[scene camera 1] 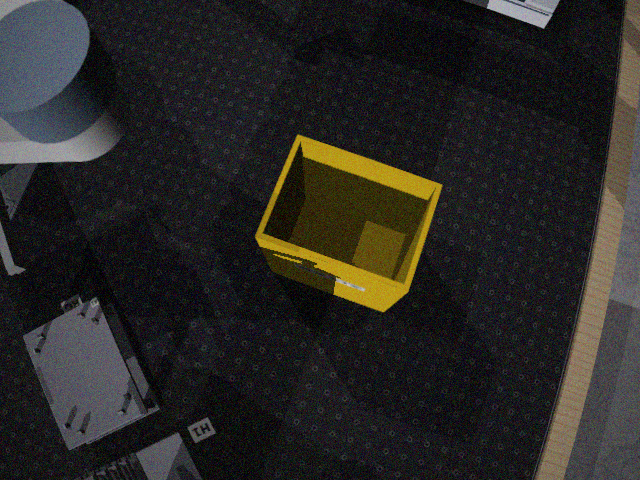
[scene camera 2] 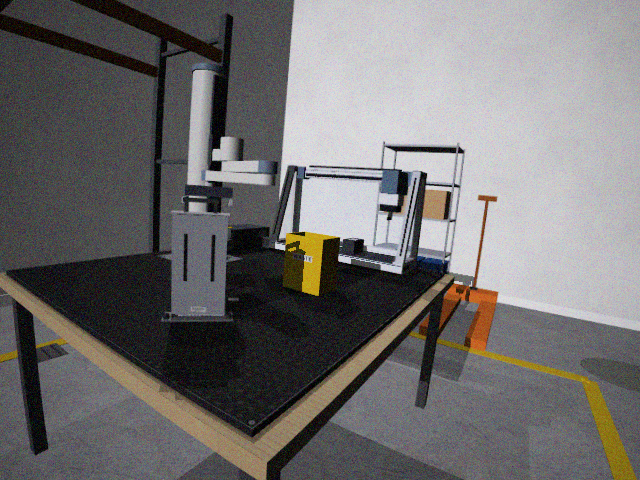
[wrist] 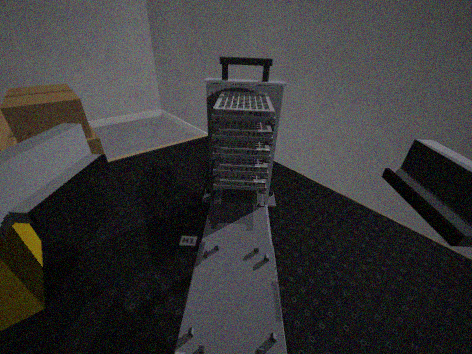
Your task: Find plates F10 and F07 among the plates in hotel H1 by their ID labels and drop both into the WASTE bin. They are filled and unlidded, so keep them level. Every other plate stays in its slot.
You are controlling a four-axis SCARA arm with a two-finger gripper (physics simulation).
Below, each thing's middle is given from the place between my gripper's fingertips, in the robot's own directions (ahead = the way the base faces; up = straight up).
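Plate F07 (wrist: 226, 181): from my hand, 18 cm ahead, 17 cm to the right, 15 cm below. Hotel H1 (scene camera 2: 198, 291): from my hand, 24 cm ahead, 22 cm to the right, 16 cm below. Plate f01 (wrist: 231, 106): my hand 18 cm short of it, 17 cm to the left of it, 4 cm above it.
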